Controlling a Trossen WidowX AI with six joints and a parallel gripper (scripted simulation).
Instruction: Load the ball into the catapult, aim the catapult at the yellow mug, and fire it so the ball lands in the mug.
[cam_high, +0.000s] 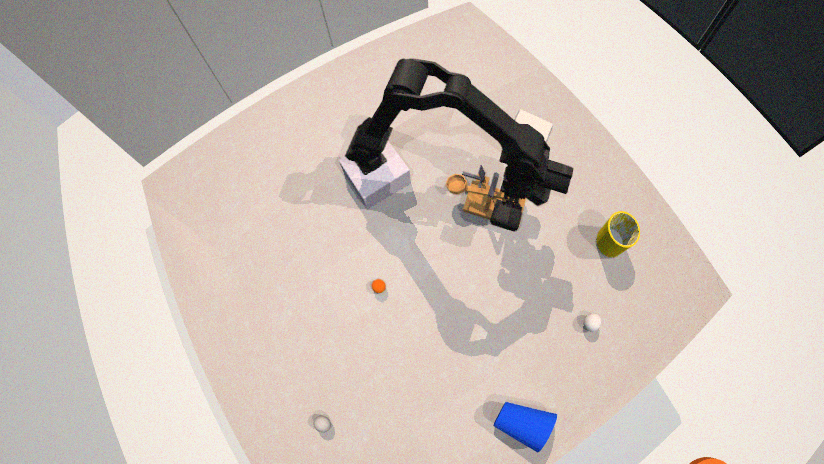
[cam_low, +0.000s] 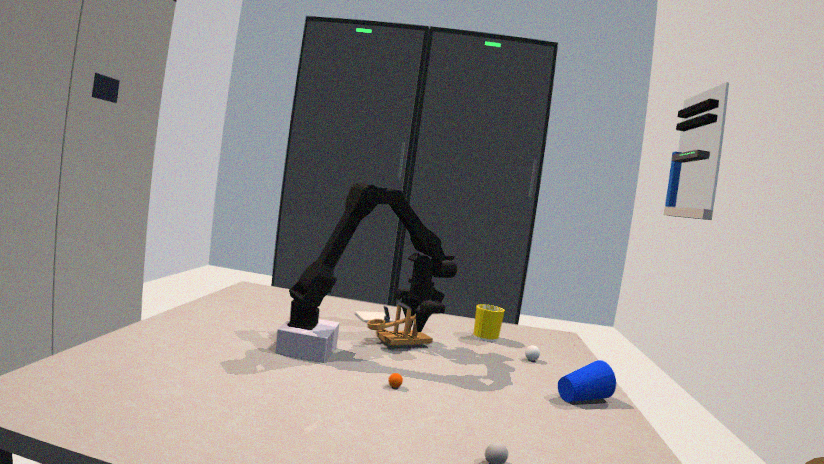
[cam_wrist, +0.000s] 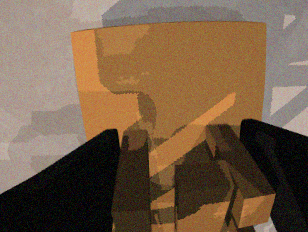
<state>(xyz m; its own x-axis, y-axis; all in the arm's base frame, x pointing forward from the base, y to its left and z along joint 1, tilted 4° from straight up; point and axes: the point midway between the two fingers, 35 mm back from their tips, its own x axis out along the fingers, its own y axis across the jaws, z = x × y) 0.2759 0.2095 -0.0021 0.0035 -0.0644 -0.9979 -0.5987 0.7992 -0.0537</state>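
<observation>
Now: the orange ball 350 mm to the right of my gripper tip, 30 mm below it and 10 mm behind it. Round my gripper tip: wooden catapult 60 mm behind, 30 mm to the right, 20 mm above; then flat white tile 220 mm to the left, 150 mm behind, 40 mm below; then yellow mug 230 mm ahead, 180 mm to the left, 10 mm below.
</observation>
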